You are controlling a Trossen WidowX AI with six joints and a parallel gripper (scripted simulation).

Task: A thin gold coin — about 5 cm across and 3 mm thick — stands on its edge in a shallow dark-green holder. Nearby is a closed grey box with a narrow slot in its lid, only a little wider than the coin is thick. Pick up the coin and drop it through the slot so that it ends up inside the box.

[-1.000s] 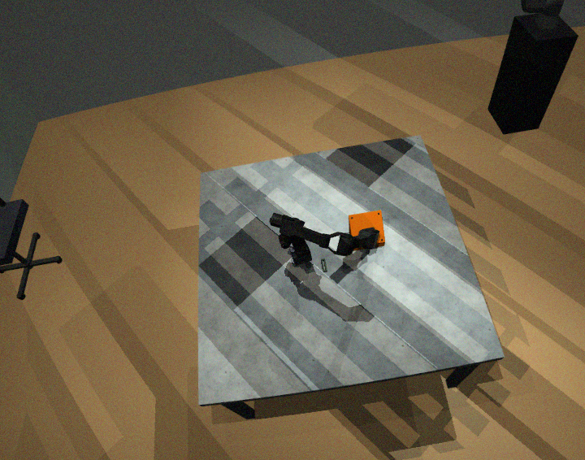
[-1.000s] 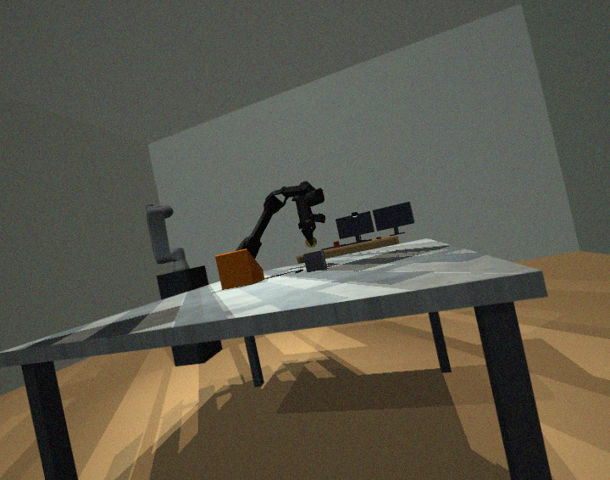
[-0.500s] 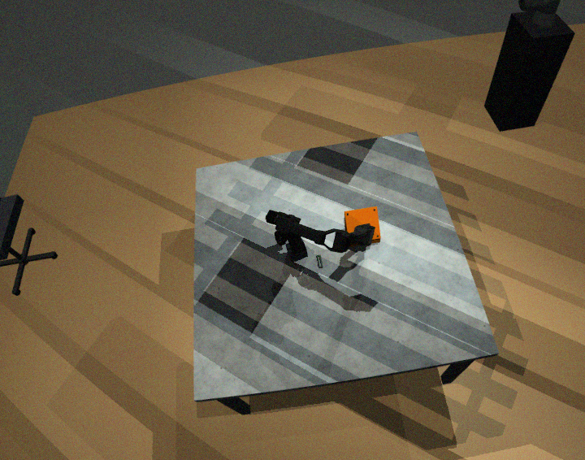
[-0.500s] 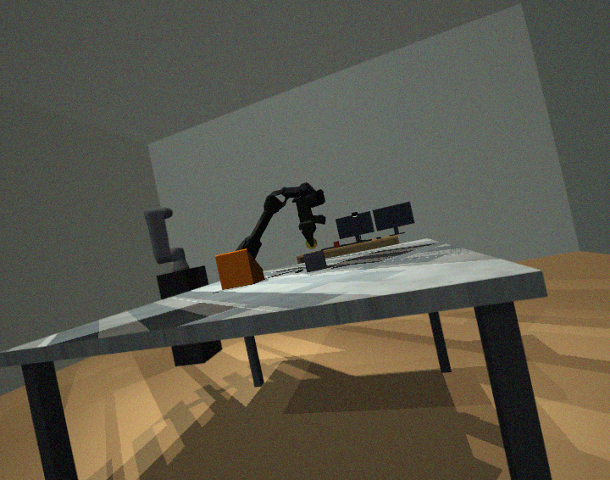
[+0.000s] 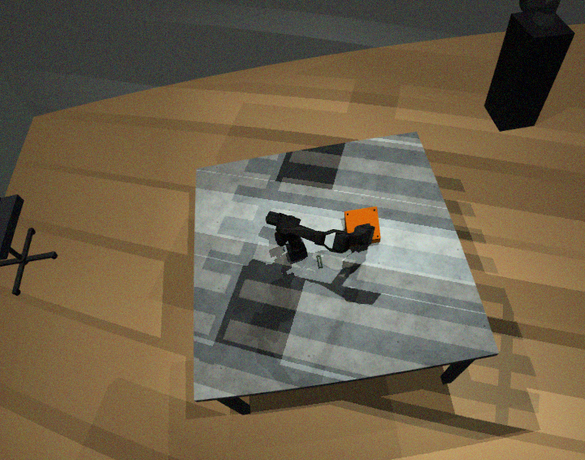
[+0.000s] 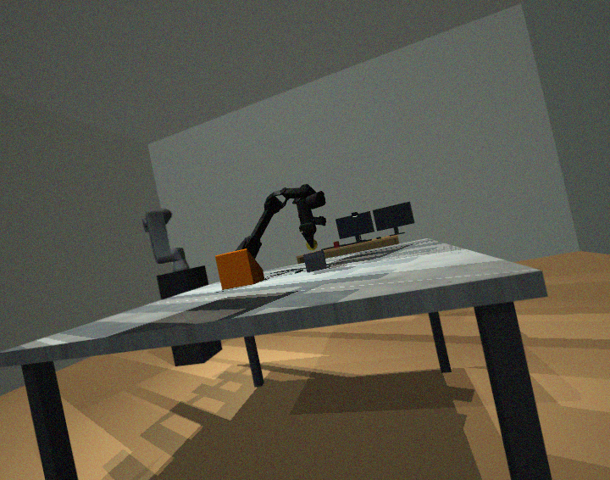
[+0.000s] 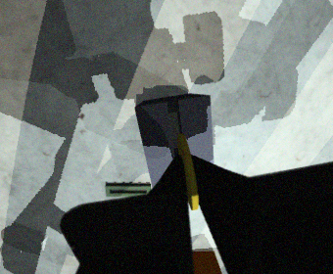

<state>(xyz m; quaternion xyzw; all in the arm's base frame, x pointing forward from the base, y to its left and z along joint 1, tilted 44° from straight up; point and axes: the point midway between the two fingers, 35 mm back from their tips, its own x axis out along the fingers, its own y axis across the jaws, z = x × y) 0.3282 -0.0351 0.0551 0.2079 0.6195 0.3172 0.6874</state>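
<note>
Right now the gold coin is 10 mm above my gripper tip.
</note>
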